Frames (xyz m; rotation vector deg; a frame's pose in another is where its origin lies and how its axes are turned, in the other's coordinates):
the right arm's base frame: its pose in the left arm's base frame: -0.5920 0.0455 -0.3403 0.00 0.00 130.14
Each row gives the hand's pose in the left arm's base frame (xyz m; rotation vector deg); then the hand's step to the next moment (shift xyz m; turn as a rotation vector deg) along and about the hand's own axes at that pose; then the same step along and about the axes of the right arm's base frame.
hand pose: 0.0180 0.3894 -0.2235 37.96 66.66 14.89
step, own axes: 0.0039 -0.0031 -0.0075 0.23 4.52 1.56
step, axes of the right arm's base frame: 0.0054 0.0030 -0.0066 1.00 -3.66 2.92
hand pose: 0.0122 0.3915 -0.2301 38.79 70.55 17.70
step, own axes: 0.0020 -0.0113 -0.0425 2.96 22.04 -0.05
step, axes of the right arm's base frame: 0.0304 0.0276 -0.0159 11.69 -14.99 11.54
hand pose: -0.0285 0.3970 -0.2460 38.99 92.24 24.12
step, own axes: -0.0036 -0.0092 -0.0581 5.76 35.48 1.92
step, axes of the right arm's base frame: 0.0356 0.0465 0.0062 17.90 -25.87 17.50
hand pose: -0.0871 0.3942 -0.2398 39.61 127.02 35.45
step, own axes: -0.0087 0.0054 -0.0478 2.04 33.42 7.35
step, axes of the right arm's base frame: 0.0096 0.0300 0.0374 12.17 -28.48 14.69
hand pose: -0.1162 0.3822 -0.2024 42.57 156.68 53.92
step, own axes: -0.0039 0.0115 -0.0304 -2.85 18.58 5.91
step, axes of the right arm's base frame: -0.0073 0.0075 0.0310 3.41 -18.23 6.67
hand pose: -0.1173 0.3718 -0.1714 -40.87 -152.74 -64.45
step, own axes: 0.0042 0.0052 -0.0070 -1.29 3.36 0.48
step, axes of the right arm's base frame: 0.0007 0.0013 0.0096 -0.34 -3.35 1.37
